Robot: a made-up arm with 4 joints.
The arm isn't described. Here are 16 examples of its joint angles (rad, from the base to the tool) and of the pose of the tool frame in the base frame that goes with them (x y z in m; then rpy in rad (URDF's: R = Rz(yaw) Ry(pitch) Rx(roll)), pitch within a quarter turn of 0, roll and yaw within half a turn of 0).
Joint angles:
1: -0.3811 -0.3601 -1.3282 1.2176
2: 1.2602 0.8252 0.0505 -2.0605
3: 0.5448 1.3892 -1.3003 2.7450
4: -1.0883 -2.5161 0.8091 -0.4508
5: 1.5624 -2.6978 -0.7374 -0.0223
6: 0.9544 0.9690 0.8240 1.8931
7: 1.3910 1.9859 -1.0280 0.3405
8: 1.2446 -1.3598 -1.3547 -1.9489
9: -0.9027 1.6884 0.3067 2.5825
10: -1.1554 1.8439 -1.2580 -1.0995
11: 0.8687 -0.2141 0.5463 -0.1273
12: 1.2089 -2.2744 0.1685 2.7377
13: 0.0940 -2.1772 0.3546 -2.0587
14: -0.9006 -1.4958 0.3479 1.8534
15: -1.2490 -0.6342 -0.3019 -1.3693
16: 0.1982 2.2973 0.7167 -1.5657
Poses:
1: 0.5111 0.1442 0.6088 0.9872 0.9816 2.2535
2: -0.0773 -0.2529 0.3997 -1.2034 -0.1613 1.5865
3: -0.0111 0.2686 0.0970 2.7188 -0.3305 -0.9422
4: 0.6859 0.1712 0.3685 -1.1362 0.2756 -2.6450
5: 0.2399 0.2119 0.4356 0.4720 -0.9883 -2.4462
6: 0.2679 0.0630 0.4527 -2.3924 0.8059 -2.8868
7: 0.2737 0.2625 0.4688 1.3969 0.1234 -2.7804
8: -0.0514 -0.2999 0.5614 -1.8225 -0.0365 1.1473
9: 0.1025 0.3686 0.4400 2.4038 0.9691 -2.1342
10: 0.3218 0.3702 0.5480 -1.2581 0.2077 -2.0697
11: 0.0665 0.3699 0.3415 -0.7481 -0.1577 -0.7204
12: -0.0638 -0.1778 0.5519 1.9238 0.1955 -0.2784
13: 0.3868 0.0762 0.0416 -2.2506 -1.1536 -0.4754
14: 0.2870 -0.0306 0.2685 3.0893 0.1015 1.3261
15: -0.0653 0.2910 0.3372 1.0845 -0.6515 -0.6014
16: 0.0866 -0.4053 0.2143 -0.6126 -0.9948 2.1071
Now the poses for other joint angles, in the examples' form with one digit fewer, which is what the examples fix.
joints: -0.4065 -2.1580 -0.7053 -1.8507
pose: 0.085 0.261 0.139 -0.682 -0.945 -0.643
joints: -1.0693 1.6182 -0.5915 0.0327
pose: 0.340 -0.020 0.443 -0.958 -0.076 2.813
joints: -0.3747 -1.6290 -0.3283 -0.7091
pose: 0.112 0.300 0.473 -0.063 0.011 -0.810
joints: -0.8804 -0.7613 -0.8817 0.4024
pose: 0.294 -0.098 0.477 0.764 0.091 1.163
